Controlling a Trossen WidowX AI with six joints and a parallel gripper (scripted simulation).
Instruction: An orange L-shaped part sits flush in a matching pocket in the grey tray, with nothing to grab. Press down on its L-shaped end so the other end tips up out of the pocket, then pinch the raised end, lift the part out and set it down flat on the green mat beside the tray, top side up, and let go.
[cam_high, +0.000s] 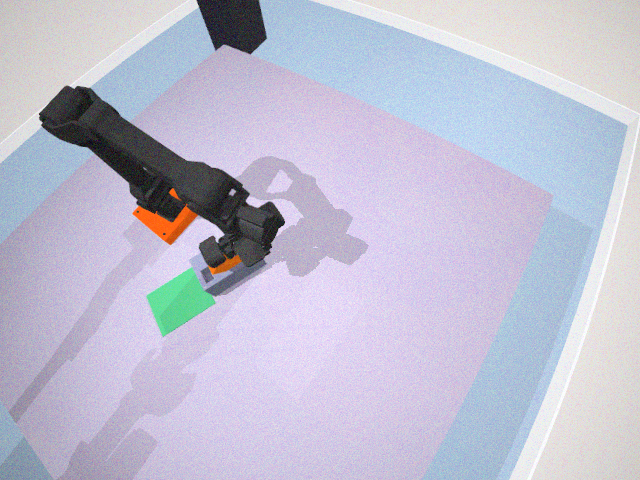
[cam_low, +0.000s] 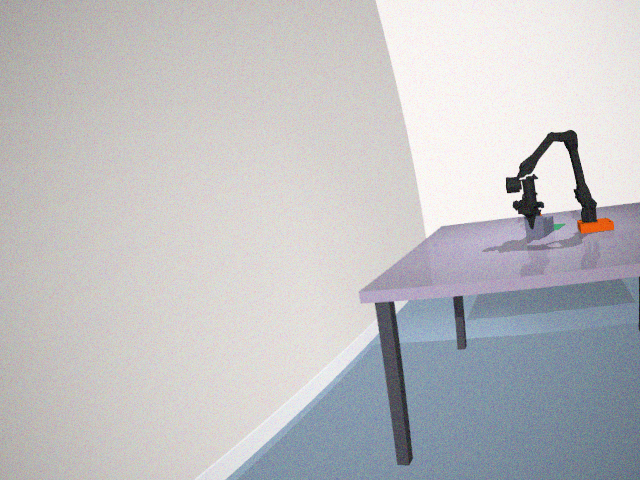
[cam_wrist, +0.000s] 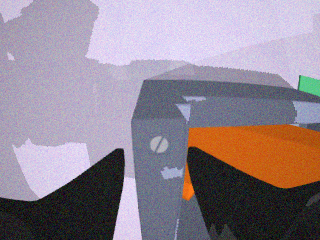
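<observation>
Right now the green mat is 11 cm behind my gripper tip, 20 cm to the right of it and 5 cm below it.
</observation>
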